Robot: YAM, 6 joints.
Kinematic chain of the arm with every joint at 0, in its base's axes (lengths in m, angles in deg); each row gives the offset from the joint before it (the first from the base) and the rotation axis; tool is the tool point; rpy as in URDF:
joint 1: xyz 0 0 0.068 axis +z
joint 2: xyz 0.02 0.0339 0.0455 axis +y
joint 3: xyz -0.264 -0.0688 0 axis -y
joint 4: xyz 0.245 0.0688 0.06 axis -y
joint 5: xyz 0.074 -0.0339 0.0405 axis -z
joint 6: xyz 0.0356 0 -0.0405 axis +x
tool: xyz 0 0 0 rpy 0 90 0
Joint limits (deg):
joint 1: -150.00..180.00
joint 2: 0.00..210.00
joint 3: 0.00..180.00
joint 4: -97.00..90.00
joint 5: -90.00..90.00
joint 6: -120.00..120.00
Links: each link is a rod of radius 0.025 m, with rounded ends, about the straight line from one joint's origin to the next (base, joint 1, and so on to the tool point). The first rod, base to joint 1, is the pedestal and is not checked.
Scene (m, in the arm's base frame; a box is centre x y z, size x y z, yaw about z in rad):
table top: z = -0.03
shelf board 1: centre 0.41 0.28 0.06 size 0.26 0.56 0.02 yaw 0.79
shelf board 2: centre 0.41 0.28 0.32 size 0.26 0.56 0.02 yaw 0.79
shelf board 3: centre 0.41 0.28 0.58 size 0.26 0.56 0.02 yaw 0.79
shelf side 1: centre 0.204 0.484 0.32 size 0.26 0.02 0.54 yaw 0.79
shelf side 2: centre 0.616 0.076 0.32 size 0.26 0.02 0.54 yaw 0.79
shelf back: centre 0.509 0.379 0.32 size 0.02 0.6 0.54 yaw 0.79
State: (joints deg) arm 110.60 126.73 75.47 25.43 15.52 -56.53
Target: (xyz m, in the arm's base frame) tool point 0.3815 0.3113 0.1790
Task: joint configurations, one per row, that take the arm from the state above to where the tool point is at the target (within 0.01 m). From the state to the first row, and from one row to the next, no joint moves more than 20 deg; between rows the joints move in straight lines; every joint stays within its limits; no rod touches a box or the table.
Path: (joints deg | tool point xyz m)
1: 103.91 121.09 64.05 28.63 18.17 -39.16 | -0.0937 0.4247 0.1154
2: 97.22 115.45 52.62 31.82 20.81 -21.79 | -0.0365 0.3891 0.1060
3: 90.53 109.81 41.20 35.02 23.46 -4.42 | 0.0110 0.3437 0.0966
4: 83.84 104.17 29.77 38.21 26.10 12.95 | 0.0471 0.2904 0.0871
5: 77.15 98.52 18.35 41.41 28.75 30.32 | 0.0705 0.2322 0.0776
6: 69.09 93.43 20.53 34.87 28.24 12.95 | 0.1043 0.2258 0.0956
7: 61.03 88.34 22.72 28.33 27.73 -4.42 | 0.1366 0.2125 0.1151
8: 52.96 83.24 24.90 21.80 27.22 -21.79 | 0.1657 0.1925 0.1357
9: 44.90 78.15 27.09 15.26 26.72 -39.16 | 0.1900 0.1667 0.1571
10: 36.84 73.05 29.27 8.72 26.21 -56.53 | 0.2080 0.1362 0.1790
11: 38.11 90.13 46.64 14.78 24.16 -56.53 | 0.2710 0.1941 0.2013
12: 39.37 107.21 64.00 20.84 22.11 -56.53 | 0.3306 0.2540 0.2009
13: 40.64 124.29 81.36 26.90 20.07 -56.53 | 0.3815 0.3113 0.1790

